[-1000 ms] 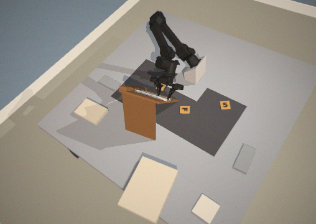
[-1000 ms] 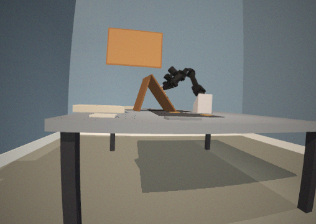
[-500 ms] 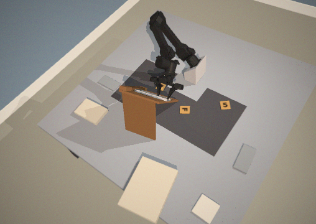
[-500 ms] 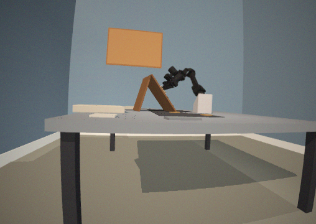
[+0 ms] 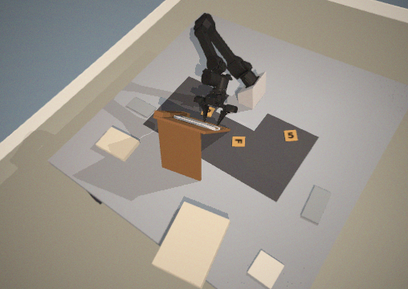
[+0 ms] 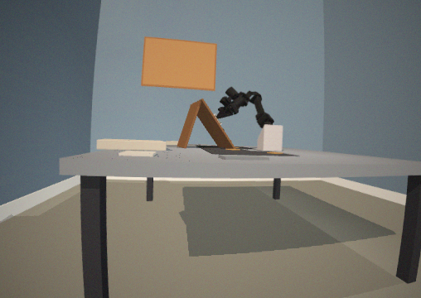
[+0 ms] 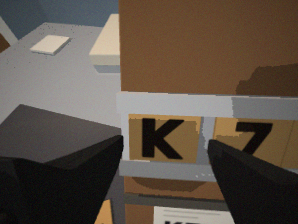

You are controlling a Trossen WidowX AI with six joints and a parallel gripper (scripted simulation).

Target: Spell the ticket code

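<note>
My gripper tip is now 10 mm short of the k tile and 10 mm above it. The rest, counted from my gripper tip: white ticket: 100 mm below, 50 mm behind, 40 mm to the right; f tile: 180 mm below, 90 mm to the left, 70 mm behind; y tile: 120 mm to the right, 20 mm ahead, 10 mm below.
</note>
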